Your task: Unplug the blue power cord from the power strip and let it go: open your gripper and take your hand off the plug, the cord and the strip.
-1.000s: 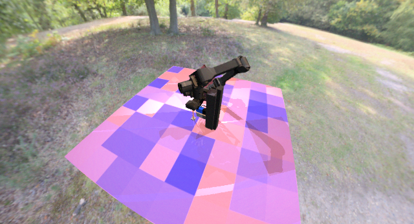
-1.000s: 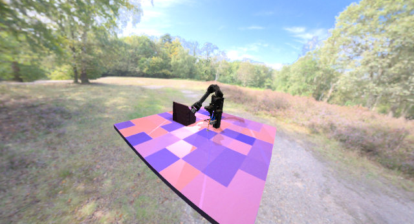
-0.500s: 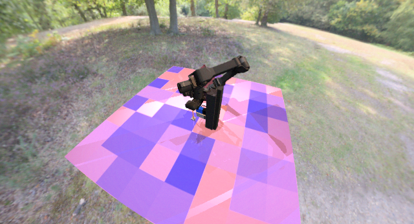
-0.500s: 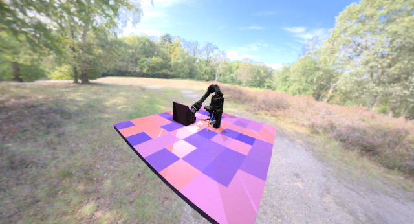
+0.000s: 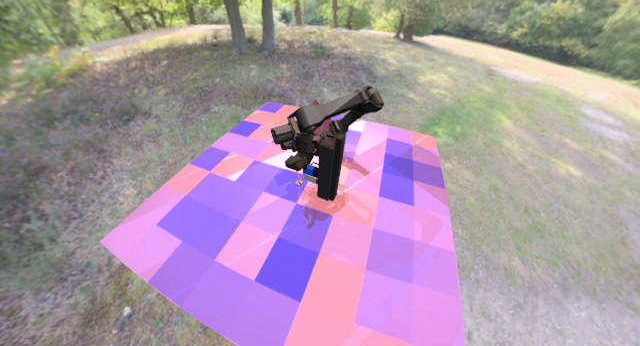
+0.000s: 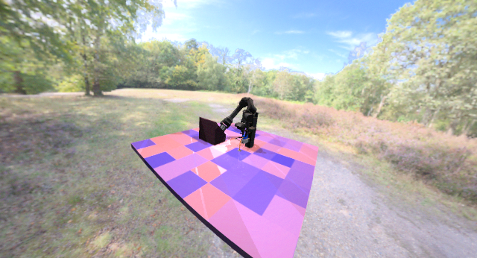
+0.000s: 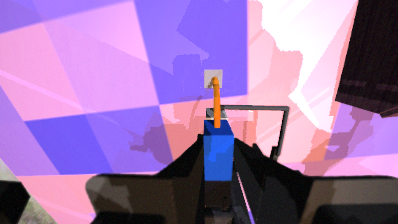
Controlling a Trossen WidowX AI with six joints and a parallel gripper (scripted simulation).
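My gripper tip is now 3 cm to the right of the blue plug. From my gripper tip the other things lie so: grey square: 4 cm to the right, 12 cm below.
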